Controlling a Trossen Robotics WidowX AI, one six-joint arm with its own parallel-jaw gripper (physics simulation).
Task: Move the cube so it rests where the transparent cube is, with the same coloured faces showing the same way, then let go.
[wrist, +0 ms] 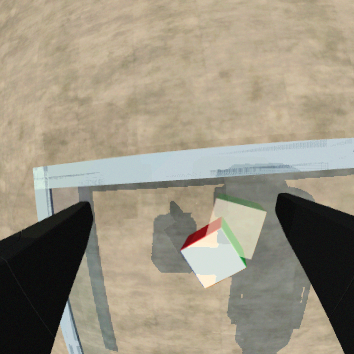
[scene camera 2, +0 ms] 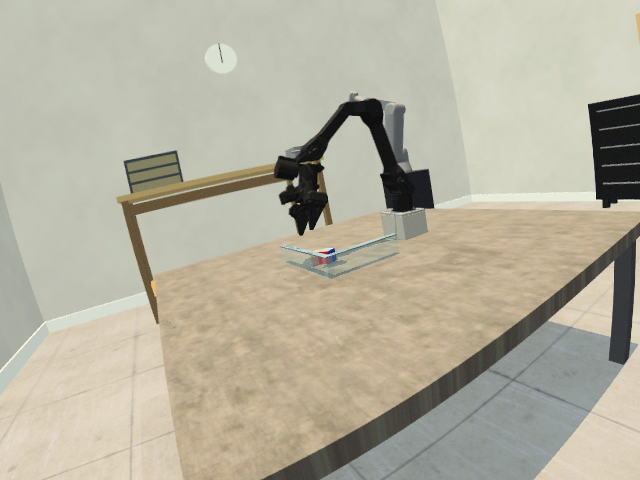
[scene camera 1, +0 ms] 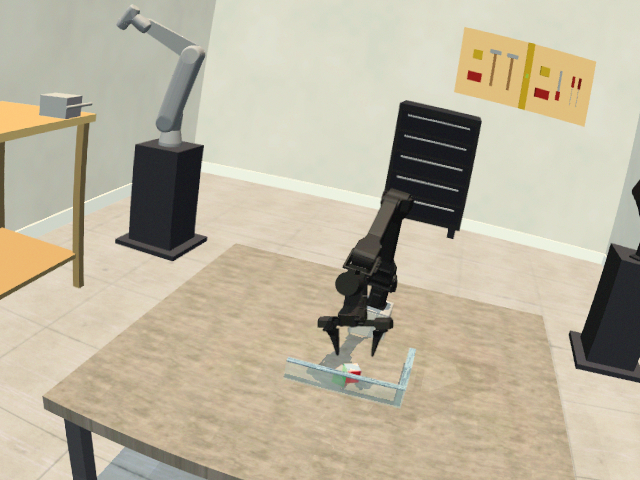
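Seen in the pictures: gripper, fingertip midpoint: (wrist: 185, 206) (scene camera 2: 306, 232) (scene camera 1: 354, 356); arm's base, origin of the base link: (scene camera 2: 403, 210) (scene camera 1: 375, 304).
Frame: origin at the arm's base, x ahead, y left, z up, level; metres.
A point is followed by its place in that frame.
Note:
The solid cube (scene camera 1: 354, 374) @[x 0.402, y 0.038, z -0.029 m] (scene camera 2: 331, 254) @[x 0.387, y 0.169, z -0.030 m] (wrist: 212, 258) rests on the table inside the corner of the transparent walls. Its top is white; red and green sides show in the wrist view, and a blue side shows in scene camera 2. The transparent cube (scene camera 1: 338, 379) (wrist: 242, 225) partly overlaps it, nearer the long wall, with a pale top and a green side facing that wall. The two are turned differently about the vertical. My gripper (scene camera 1: 355, 355) @[x 0.388, y 0.027, z 0.018 m] (scene camera 2: 306, 231) @[x 0.388, y 0.027, z 0.018 m] (wrist: 185, 206) @[x 0.388, y 0.027, z 0.018 m] is open and empty above the cubes, its fingers apart on either side in the wrist view.
A low L-shaped transparent wall (scene camera 1: 343, 379) @[x 0.420, y 0.016, z -0.042 m] (scene camera 2: 361, 244) @[x 0.292, y 0.165, z -0.029 m] (wrist: 150, 167) @[x 0.407, y 0.060, z -0.030 m] stands on the table (scene camera 1: 206, 335) @[x 0.338, y -0.416, z -0.090 m] (scene camera 2: 310, 361) @[x 0.615, y 0.512, z -0.090 m]. Its long side runs past the cubes and its short side joins at a corner. The arm's pale base block (scene camera 2: 405, 225) @[x 0.046, y 0.054, z -0.041 m] stands behind.

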